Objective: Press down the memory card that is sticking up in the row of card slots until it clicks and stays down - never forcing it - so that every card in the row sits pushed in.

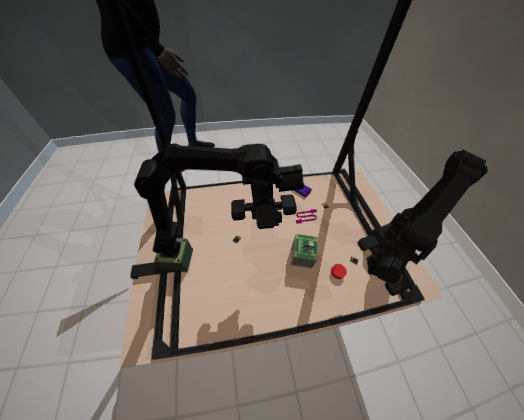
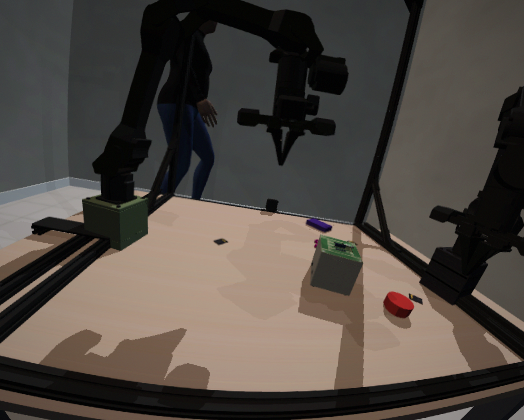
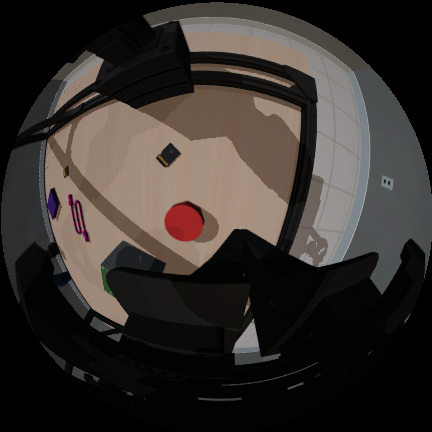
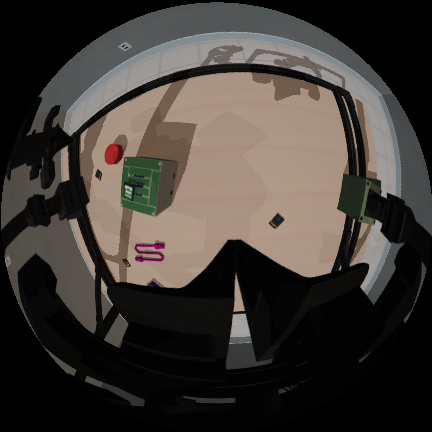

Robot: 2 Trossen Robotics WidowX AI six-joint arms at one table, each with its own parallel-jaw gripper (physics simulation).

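Frame: origin at the left arm's base, x back, y left, z down, level; millimetres.
Seen in the pictures: left gripper, fingertip midpoint: [image 1: 369, 273] [image 2: 464, 274] [image 3: 239, 235] [image 4: 72, 140]; right gripper, fingertip midpoint: [image 2: 280, 165] [image 4: 233, 245]; left arm's base, link origin: [image 1: 393, 234] [image 4: 58, 202]; right arm's base, link origin: [image 1: 170, 249] [image 2: 117, 198] [image 4: 371, 203].
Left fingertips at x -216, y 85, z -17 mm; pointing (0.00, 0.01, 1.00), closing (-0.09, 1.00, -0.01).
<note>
Pixels of each thing's middle, then the offset from my left fingertips to it.
- grey box, body centre: [image 3: 132, 277] [image 4: 148, 182] [image 2: 333, 263] [image 1: 303, 251] dy -192, dx -132, dz +88 mm
- pale card, body centre: [image 4: 127, 190] [image 1: 311, 243] dy -193, dx -108, dz +41 mm
- red button, body centre: [image 3: 184, 220] [image 2: 398, 305] [image 4: 113, 153] [image 1: 338, 271] dy -68, dx -34, dz +119 mm
- pink cable, body centre: [image 3: 76, 217] [image 4: 147, 252] [image 1: 306, 215] dy -362, dx -7, dz +127 mm
- purple block, body centre: [image 3: 52, 203] [image 2: 319, 225] [image 1: 301, 189] dy -522, dx +57, dz +123 mm
A grey box [image 1: 304, 259] [image 2: 334, 272] [image 3: 130, 257] [image 4: 167, 181] with a green circuit-board top stands right of the table's middle. Its top carries the row of card slots. One pale card [image 4: 128, 191] [image 1: 311, 244] stands out from the dark slots beside it. My right gripper [image 1: 269, 222] [image 2: 281, 162] [image 4: 233, 245] is shut and empty, pointing down high above the table, behind and left of the box. My left gripper [image 1: 396, 286] [image 3: 239, 235] is shut and empty, low near the table's right front corner.
A red button [image 1: 339, 271] [image 2: 399, 304] [image 3: 184, 221] [image 4: 113, 153] lies right of the box. Loose memory cards [image 1: 236, 239] [image 2: 220, 241] [image 4: 276, 220] [image 3: 168, 154], a pink cable [image 1: 306, 216] [image 3: 77, 217] [image 4: 149, 252] and a purple block [image 1: 304, 191] [image 2: 319, 225] lie about. A person [image 1: 160, 62] stands behind.
</note>
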